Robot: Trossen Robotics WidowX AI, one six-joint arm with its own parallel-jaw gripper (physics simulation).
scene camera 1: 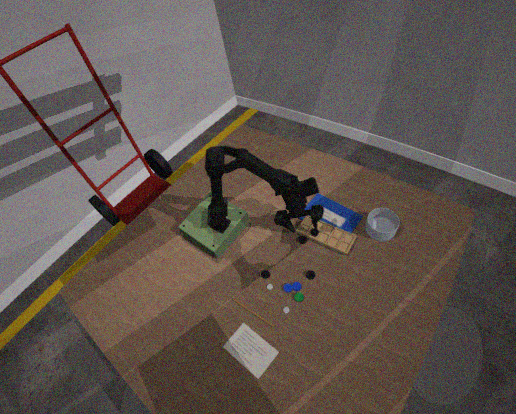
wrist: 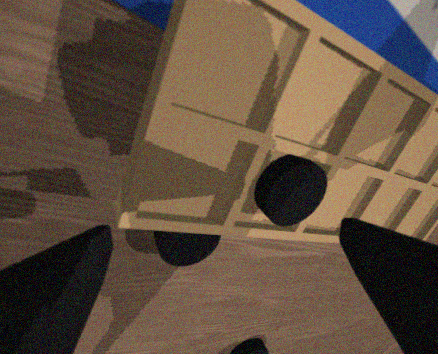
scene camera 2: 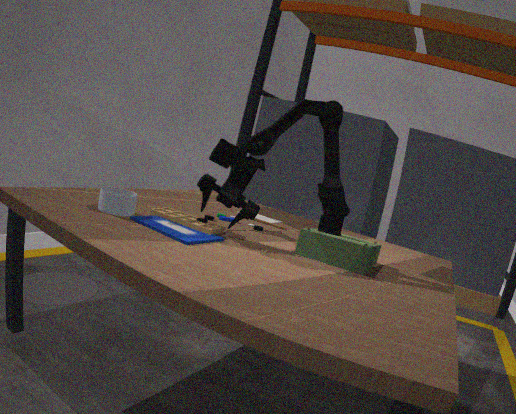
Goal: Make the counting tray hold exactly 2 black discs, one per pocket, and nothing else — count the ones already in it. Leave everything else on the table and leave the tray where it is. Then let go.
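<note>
The wooden counting tray [scene camera 1: 342, 242] [scene camera 2: 175, 215] [wrist: 215, 65] has two rows of pockets. One black disc [scene camera 1: 314, 232] [wrist: 291, 190] is at the second pocket of the near row, one pocket in from the tray's end; the other pockets in the wrist view hold no disc. Another black disc [scene camera 1: 302, 240] [wrist: 187, 248] lies on the table against the tray's near edge, partly hidden by it. Two more black discs, one left [scene camera 1: 265, 274] and one right [scene camera 1: 310, 275], lie farther off. My gripper [scene camera 1: 304, 230] [scene camera 2: 216, 220] [wrist: 228, 232] is open and empty, above the tray's end.
Two blue discs [scene camera 1: 288, 287] [scene camera 1: 297, 286], a green disc [scene camera 1: 299, 297] and two white discs [scene camera 1: 270, 287] [scene camera 1: 286, 310] lie loose. A blue board [scene camera 1: 353, 221] [scene camera 2: 195, 240] adjoins the tray. A clear bowl [scene camera 1: 383, 225] [scene camera 2: 117, 203], a thin stick [scene camera 1: 252, 311] and paper [scene camera 1: 251, 350] are around.
</note>
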